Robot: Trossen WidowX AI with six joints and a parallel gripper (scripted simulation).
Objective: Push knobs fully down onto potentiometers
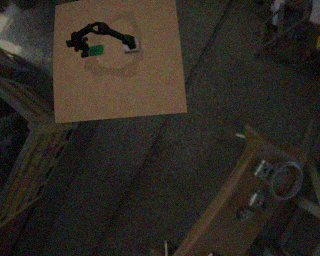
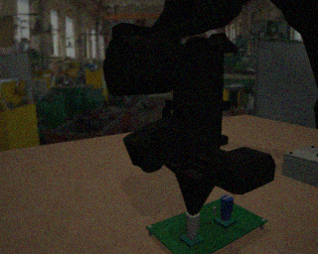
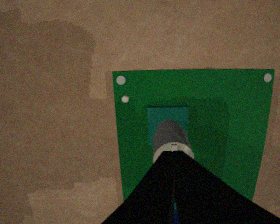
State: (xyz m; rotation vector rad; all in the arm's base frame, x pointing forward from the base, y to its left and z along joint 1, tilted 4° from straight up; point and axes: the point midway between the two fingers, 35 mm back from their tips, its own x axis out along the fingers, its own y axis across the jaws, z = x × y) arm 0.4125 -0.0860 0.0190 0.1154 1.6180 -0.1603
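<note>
My gripper tip is now 10 mm above the grey knob. Round my gripper tip: blue knob (60 mm behind, 10 mm to the left, 10 mm below).
</note>
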